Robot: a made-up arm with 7 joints. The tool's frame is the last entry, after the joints.
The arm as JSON. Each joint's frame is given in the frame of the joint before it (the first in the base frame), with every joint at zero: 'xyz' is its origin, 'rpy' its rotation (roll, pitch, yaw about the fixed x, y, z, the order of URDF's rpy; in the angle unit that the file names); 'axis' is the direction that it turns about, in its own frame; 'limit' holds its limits. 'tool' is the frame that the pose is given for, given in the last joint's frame.
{
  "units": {
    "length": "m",
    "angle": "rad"
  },
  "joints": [
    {
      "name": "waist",
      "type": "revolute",
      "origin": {
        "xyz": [
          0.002,
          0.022,
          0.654
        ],
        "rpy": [
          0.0,
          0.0,
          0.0
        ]
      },
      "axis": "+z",
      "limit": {
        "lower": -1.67,
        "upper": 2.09
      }
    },
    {
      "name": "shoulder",
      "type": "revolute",
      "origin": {
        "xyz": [
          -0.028,
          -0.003,
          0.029
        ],
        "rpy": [
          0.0,
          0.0,
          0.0
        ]
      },
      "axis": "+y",
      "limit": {
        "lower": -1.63,
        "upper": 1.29
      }
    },
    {
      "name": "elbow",
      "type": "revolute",
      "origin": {
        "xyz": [
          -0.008,
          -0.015,
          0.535
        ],
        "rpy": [
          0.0,
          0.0,
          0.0
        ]
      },
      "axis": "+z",
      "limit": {
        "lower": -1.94,
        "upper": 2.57
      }
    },
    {
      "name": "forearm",
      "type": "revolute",
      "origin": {
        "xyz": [
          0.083,
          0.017,
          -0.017
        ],
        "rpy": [
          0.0,
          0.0,
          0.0
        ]
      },
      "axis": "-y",
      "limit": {
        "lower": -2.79,
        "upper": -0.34
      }
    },
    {
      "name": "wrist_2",
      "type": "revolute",
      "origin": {
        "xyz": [
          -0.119,
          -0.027,
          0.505
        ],
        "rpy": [
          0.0,
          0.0,
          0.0
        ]
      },
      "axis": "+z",
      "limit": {
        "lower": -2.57,
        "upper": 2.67
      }
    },
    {
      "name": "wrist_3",
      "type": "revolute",
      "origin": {
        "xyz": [
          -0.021,
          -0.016,
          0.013
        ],
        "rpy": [
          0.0,
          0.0,
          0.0
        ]
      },
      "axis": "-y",
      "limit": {
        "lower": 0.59,
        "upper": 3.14
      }
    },
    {
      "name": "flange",
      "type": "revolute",
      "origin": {
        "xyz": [
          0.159,
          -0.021,
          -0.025
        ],
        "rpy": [
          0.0,
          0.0,
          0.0
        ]
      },
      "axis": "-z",
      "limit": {
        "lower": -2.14,
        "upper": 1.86
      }
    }
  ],
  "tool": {
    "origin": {
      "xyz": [
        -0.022,
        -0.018,
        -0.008
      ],
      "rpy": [
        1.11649,
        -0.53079,
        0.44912
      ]
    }
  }
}
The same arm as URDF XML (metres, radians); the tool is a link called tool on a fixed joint. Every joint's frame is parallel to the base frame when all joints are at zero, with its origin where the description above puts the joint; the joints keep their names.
<robot name="arm">
  <joint name="waist" type="revolute">
    <parent link="base"/>
    <child link="link1"/>
    <origin xyz="0.0020 0.0220 0.6540"/>
    <axis xyz="0 0 1"/>
    <limit lower="-1.6700" upper="2.0900"/>
  </joint>
  <joint name="shoulder" type="revolute">
    <parent link="link1"/>
    <child link="link2"/>
    <origin xyz="-0.0280 -0.0030 0.0290"/>
    <axis xyz="0 1 0"/>
    <limit lower="-1.6300" upper="1.2900"/>
  </joint>
  <joint name="elbow" type="revolute">
    <parent link="link2"/>
    <child link="link3"/>
    <origin xyz="-0.0080 -0.0150 0.5350"/>
    <axis xyz="0 0 1"/>
    <limit lower="-1.9400" upper="2.5700"/>
  </joint>
  <joint name="forearm" type="revolute">
    <parent link="link3"/>
    <child link="link4"/>
    <origin xyz="0.0830 0.0170 -0.0170"/>
    <axis xyz="0 -1 0"/>
    <limit lower="-2.7900" upper="-0.3400"/>
  </joint>
  <joint name="wrist_2" type="revolute">
    <parent link="link4"/>
    <child link="link5"/>
    <origin xyz="-0.1190 -0.0270 0.5050"/>
    <axis xyz="0 0 1"/>
    <limit lower="-2.5700" upper="2.6700"/>
  </joint>
  <joint name="wrist_3" type="revolute">
    <parent link="link5"/>
    <child link="link6"/>
    <origin xyz="-0.0210 -0.0160 0.0130"/>
    <axis xyz="0 -1 0"/>
    <limit lower="0.5900" upper="3.1400"/>
  </joint>
  <joint name="flange" type="revolute">
    <parent link="link6"/>
    <child link="link7"/>
    <origin xyz="0.1590 -0.0210 -0.0250"/>
    <axis xyz="0 0 -1"/>
    <limit lower="-2.1400" upper="1.8600"/>
  </joint>
  <joint name="tool_fixed" type="fixed">
    <parent link="link7"/>
    <child link="tool"/>
    <origin xyz="-0.0220 -0.0180 -0.0080" rpy="1.1165 -0.5308 0.4491"/>
  </joint>
  <link name="base"/>
  <link name="link1"/>
  <link name="link2"/>
  <link name="link3"/>
  <link name="link4"/>
  <link name="link5"/>
  <link name="link6"/>
  <link name="link7"/>
  <link name="tool"/>
</robot>

